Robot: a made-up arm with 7 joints.
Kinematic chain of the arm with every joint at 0, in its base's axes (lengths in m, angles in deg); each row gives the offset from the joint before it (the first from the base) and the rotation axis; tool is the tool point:
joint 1: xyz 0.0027 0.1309 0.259 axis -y
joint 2: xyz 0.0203 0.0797 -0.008 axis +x
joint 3: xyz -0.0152 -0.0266 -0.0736 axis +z
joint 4: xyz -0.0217 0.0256 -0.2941 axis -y
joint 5: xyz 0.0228 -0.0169 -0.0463 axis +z
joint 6: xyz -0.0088 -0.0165 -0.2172 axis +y
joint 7: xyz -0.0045 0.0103 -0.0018 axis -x
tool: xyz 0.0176 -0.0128 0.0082
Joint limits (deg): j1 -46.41..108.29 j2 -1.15..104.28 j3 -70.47..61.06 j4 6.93..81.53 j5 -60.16..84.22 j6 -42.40..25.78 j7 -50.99..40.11
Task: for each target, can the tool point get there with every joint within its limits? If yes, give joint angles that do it. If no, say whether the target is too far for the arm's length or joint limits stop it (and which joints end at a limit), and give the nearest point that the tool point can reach.
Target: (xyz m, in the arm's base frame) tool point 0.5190 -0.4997 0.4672
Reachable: no: too far | nearest point 0.4198 -0.0596 0.4272 | short by 0.453 m
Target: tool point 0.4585 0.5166 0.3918
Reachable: yes | joints 85.46 40.61 -7.51 45.83 -22.41 -32.93 24.22
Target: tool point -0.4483 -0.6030 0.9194
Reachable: no: too far | nearest point 0.2955 -0.0082 0.5490 | short by 1.022 m
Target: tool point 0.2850 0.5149 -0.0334
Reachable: yes | joints 11.91 44.32 2.92 66.62 -34.04 -24.83 28.78
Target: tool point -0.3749 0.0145 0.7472
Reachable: no: joint limits stop it (at a limit: joint 2, joint 3, joint 4, joint 5, joint 6, joint 7) | nearest point -0.1830 0.5150 0.4991 | short by 0.591 m
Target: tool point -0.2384 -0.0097 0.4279
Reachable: no: joint limits stop it (at a limit: joint 1, joint 2, joint 3, joint 4, joint 6) | nearest point -0.2139 -0.0452 -0.0529 | short by 0.483 m
